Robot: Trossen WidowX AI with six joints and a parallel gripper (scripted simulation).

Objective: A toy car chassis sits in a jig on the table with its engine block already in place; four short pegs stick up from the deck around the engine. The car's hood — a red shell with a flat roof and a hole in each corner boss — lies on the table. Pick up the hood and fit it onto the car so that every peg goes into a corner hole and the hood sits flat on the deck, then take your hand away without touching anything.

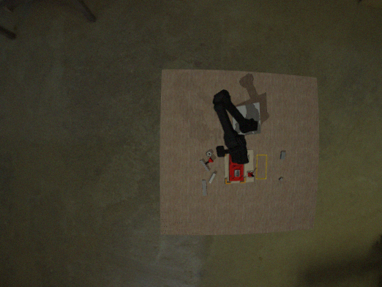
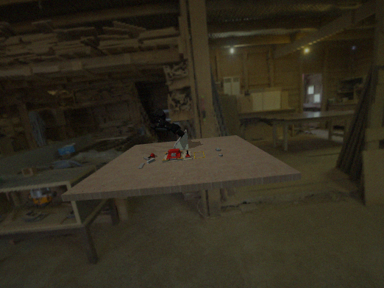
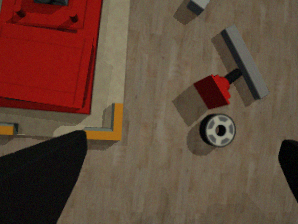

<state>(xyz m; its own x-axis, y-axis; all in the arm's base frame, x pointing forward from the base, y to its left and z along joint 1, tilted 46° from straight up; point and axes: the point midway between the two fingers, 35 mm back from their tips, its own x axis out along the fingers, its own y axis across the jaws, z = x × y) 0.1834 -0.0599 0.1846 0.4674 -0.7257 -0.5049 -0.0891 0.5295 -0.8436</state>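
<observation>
Right now the red hood is 40 mm ahead of my gripper tip, 110 mm to the left of it and 130 mm below it.
</observation>
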